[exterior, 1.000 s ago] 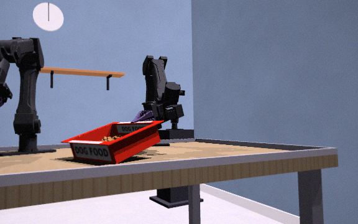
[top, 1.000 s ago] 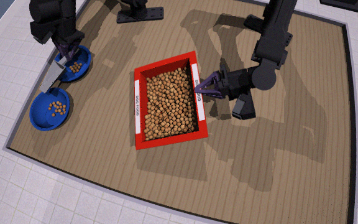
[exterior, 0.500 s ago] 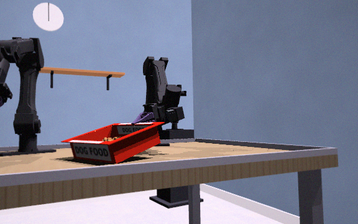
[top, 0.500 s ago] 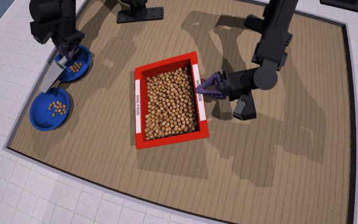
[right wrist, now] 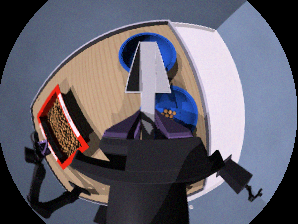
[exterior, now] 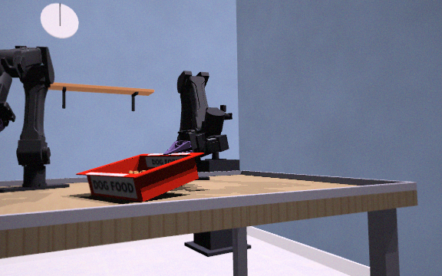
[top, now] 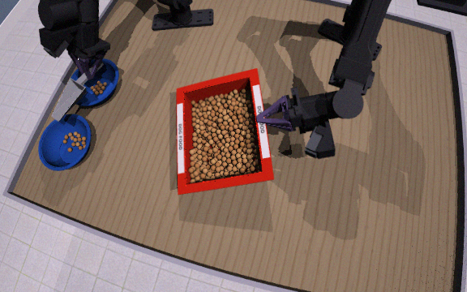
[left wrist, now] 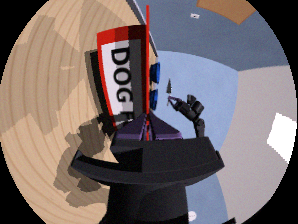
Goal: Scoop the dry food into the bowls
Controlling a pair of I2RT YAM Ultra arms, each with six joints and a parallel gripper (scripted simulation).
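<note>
Now: the grey scoop 40 mm ahead of my right hand, 20 mm to the right of it and 10 mm below it.
</note>
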